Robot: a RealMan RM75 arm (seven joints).
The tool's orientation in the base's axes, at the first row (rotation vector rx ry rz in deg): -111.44 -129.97 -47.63
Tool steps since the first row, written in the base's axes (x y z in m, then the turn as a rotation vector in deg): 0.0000 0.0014 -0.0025 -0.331 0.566 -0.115; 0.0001 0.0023 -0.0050 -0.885 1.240 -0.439; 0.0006 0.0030 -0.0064 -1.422 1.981 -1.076; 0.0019 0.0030 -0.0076 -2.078 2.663 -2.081; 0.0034 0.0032 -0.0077 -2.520 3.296 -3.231; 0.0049 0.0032 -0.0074 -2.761 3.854 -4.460; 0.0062 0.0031 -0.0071 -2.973 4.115 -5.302; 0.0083 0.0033 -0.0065 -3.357 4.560 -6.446
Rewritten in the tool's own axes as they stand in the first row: 0.0004 -0.0008 0.0027 0.541 -0.310 0.233; 0.0002 -0.0016 0.0053 1.152 -0.895 0.621; 0.0003 -0.0016 0.0069 1.705 -1.575 1.310; -0.0005 -0.0008 0.0083 2.096 -2.504 2.253; -0.0006 0.0006 0.0090 2.343 -3.291 3.366; -0.0008 0.0021 0.0092 2.451 -3.927 4.576; -0.0011 0.0034 0.0093 2.426 -4.414 5.340; -0.0012 0.0055 0.0095 2.493 -5.158 6.387
